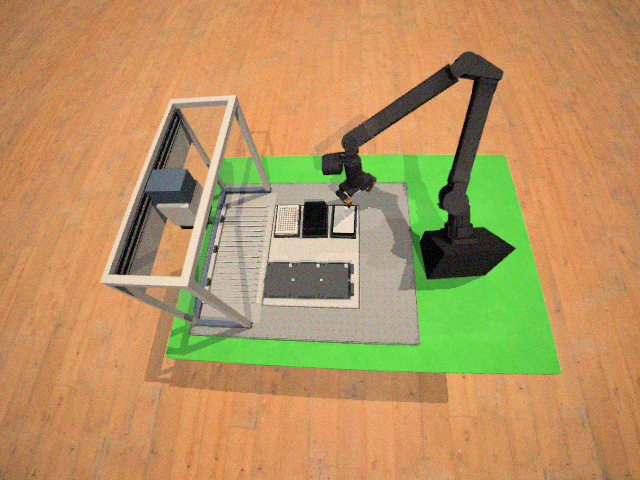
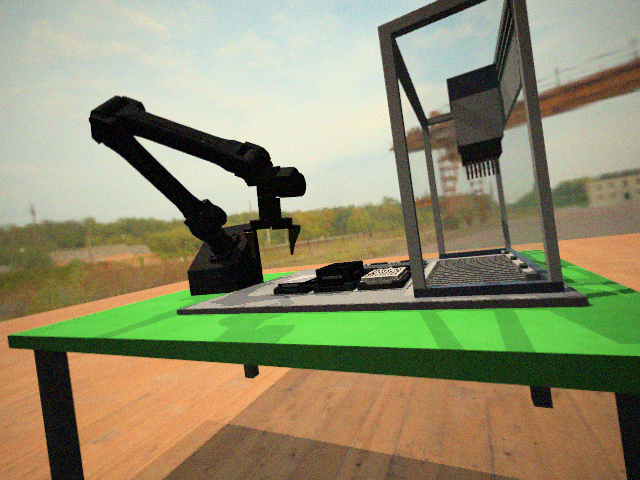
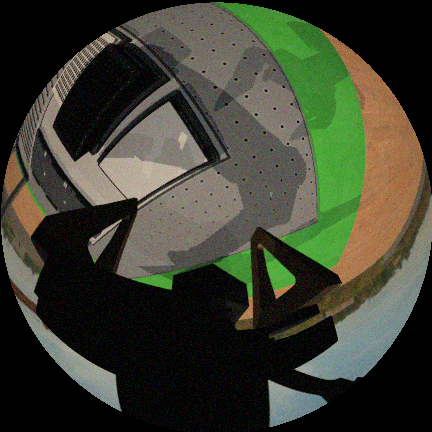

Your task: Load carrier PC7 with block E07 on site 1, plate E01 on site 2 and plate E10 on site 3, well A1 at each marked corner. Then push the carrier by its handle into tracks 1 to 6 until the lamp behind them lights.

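Places are measured from the arm's base along level axes (x ahead, y left, z up), in millimetres.
Pixels of known places: gripper, between the fingertips: (image 1: 358,199) (image 2: 273,256) (image 3: 196,219); arm's base, origin of its link: (image 1: 457,237) (image 2: 225,248) (image 3: 212,323).
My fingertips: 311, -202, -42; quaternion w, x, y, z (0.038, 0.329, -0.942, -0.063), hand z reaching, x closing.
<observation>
For each thing: its middle in the pictures, then the offset to it from my fingertips, as dx, dy, dz. Level surfaces: height alone.
- white plate with many wells, middle of its body: (image 2: 385,275) (image 1: 287,219) +279, +21, -76
- taller black block, middle of its body: (image 3: 92,98) (image 2: 341,273) (image 1: 315,218) +168, +30, -63
- smooth white-topped plate, middle of its body: (image 3: 145,157) (image 2: 303,281) (image 1: 344,219) +56, +40, -76
- dark carrier, middle of its body: (image 3: 53,189) (image 2: 373,266) (image 1: 308,279) +200, +273, -80
- grey perforated board, height of its surface: dz -95
- green table, height of its surface: dz -108
My gripper (image 1: 359,196) (image 3: 196,219) is open and empty, fingers pointing down, above the back edge of the row of labware, near its right end. The row holds a white plate with many wells (image 1: 286,219) (image 2: 383,275) at left, a taller black block (image 1: 314,218) (image 2: 338,273) (image 3: 110,95) in the middle and a smooth white-topped plate (image 1: 343,221) (image 3: 150,150) at right, each in a dark holder. The dark carrier (image 1: 307,281) (image 3: 55,180) lies in front of them, unloaded, with small white marks on top. Labels are too small to read. The grooved tracks (image 1: 240,248) (image 2: 475,271) lie left of the carrier.
A tall frame (image 1: 210,188) (image 2: 403,155) stands over the tracks. A blue-grey and white head (image 1: 173,188) (image 2: 475,113) with downward tips hangs inside it. Small dark parts sit behind the tracks; no lit lamp is visible. The grey perforated board (image 1: 382,320) lies on the green table (image 1: 480,330).
</observation>
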